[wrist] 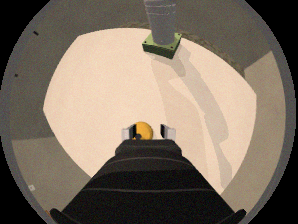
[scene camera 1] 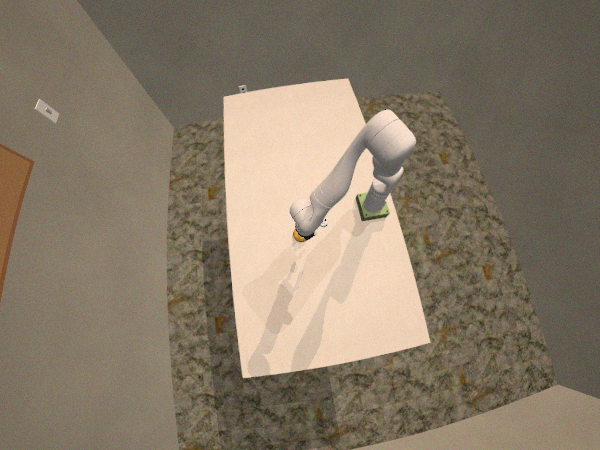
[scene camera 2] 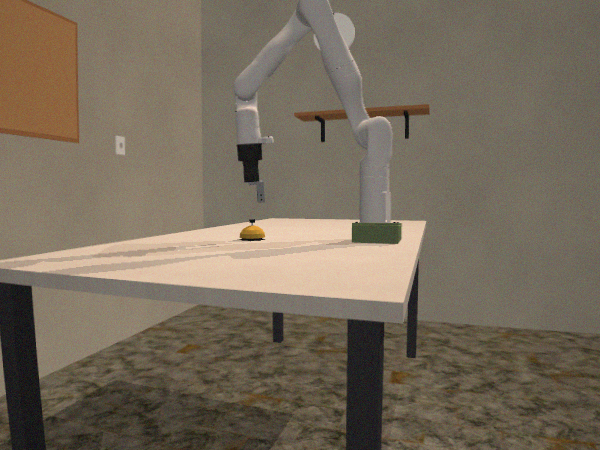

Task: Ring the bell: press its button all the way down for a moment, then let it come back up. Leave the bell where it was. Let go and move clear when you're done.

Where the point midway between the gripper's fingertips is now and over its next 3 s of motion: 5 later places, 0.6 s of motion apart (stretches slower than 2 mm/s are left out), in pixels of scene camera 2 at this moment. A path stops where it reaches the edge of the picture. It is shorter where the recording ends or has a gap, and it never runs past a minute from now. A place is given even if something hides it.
My gripper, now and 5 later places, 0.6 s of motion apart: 261, 201; 258, 200; 256, 200; 255, 199; 253, 198; 252, 198
